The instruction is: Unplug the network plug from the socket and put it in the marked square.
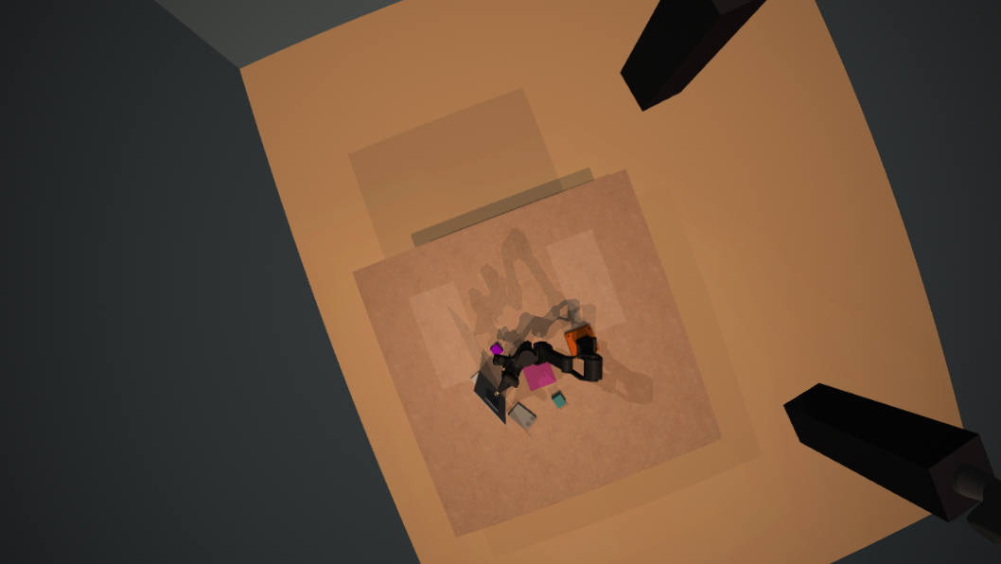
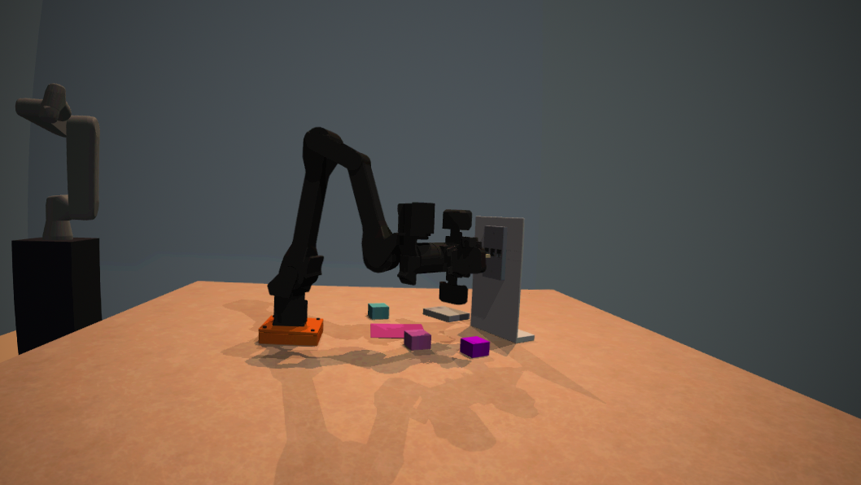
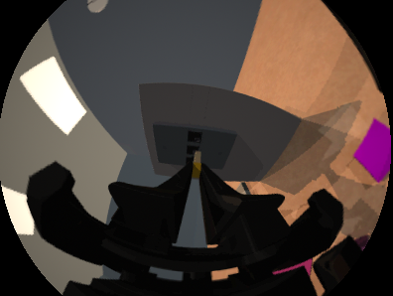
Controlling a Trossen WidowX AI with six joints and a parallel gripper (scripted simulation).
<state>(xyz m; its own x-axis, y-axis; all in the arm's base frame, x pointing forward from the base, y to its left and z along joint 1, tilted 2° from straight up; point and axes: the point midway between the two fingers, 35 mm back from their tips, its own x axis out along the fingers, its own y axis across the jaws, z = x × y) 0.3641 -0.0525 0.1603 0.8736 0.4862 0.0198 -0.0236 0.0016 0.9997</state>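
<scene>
The pink marked square lies 160 mm behind my gripper tip, 70 mm to the left of it and 180 mm below it. The rest, counted from my gripper tip: flat grey slab 10 mm behind, 200 mm to the left, 170 mm below; network plug right at my gripper tip; grey upright panel 50 mm ahead, 10 mm to the left, 60 mm below.
</scene>
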